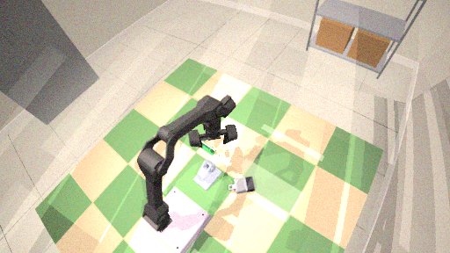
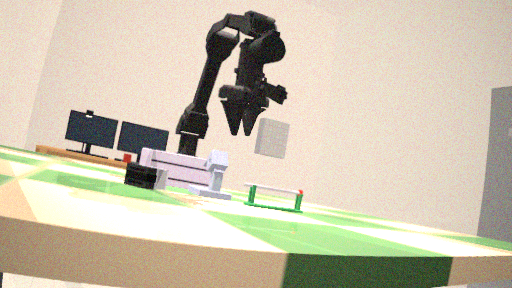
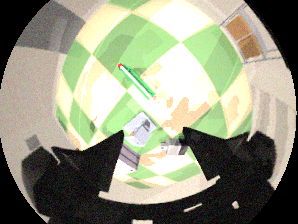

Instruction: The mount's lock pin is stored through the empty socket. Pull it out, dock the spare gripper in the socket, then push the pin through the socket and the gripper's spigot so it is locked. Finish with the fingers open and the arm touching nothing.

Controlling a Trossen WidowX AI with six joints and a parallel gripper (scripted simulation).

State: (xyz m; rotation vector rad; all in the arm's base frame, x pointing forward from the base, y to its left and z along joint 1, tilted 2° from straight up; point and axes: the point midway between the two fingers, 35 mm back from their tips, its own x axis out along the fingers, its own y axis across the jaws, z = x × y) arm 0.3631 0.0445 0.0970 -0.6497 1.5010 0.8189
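My gripper tip is now 3 cm past the spare gripper, 18 cm to the left of it and 13 cm above it. From my gripper tip the other things lie so: socket: 8 cm behind, 2 cm to the right, 10 cm below.
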